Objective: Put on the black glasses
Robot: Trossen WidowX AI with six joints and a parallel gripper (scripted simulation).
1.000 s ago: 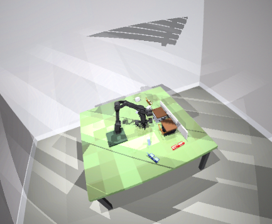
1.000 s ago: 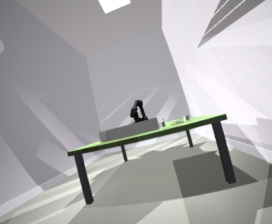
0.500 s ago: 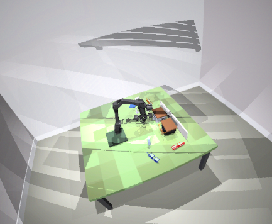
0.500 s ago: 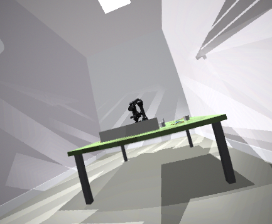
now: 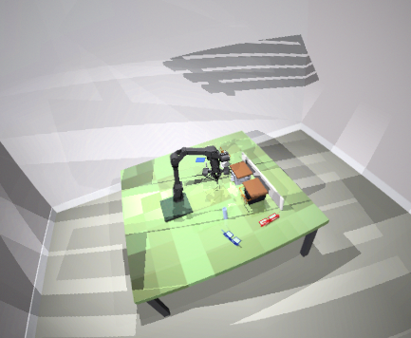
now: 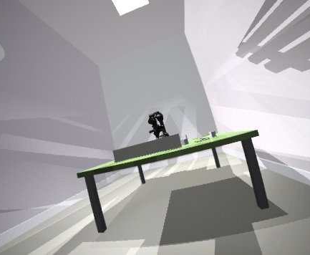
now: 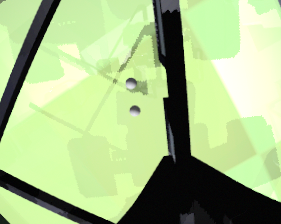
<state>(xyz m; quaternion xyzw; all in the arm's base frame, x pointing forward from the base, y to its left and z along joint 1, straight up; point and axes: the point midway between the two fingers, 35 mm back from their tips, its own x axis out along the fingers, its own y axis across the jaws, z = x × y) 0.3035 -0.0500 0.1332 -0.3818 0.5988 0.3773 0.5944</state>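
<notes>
My gripper tip is 280 mm to the right of the pale round disc and 90 mm above it. Also, from my gripper tip: blue item: 440 mm to the left, 120 mm below; then grey wall panel: 310 mm ahead, 70 mm to the right, 60 mm below.
</notes>
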